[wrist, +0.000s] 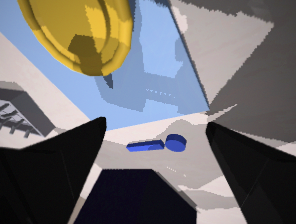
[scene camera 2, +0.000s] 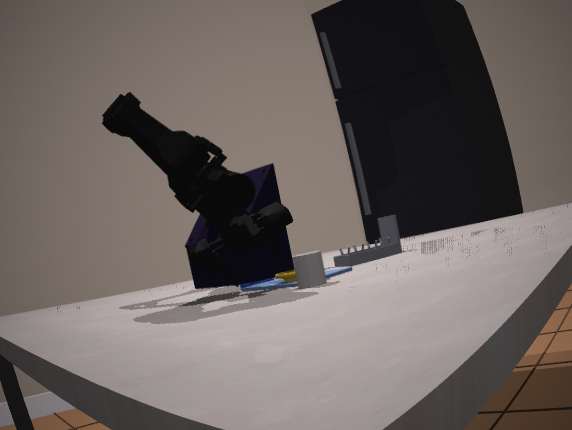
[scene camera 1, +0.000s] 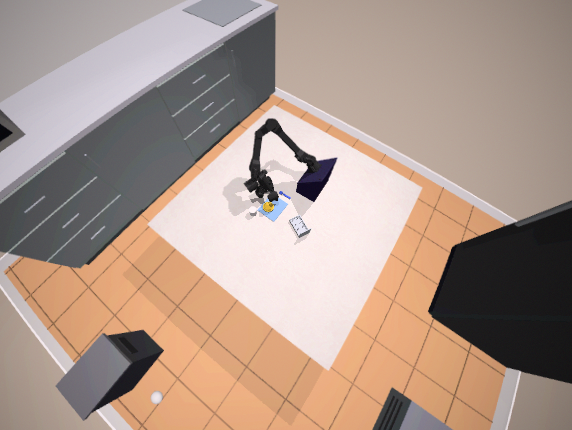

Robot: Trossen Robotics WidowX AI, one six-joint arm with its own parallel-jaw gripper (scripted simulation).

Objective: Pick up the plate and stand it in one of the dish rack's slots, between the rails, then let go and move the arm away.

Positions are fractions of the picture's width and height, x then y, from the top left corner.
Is my gripper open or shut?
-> Open.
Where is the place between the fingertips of my gripper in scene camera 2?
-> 0.45, 0.64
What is my gripper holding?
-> Nothing.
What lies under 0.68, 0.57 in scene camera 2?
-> A grey dish rack.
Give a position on a pale cup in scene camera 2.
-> At 0.54, 0.63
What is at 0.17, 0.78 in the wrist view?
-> My gripper.
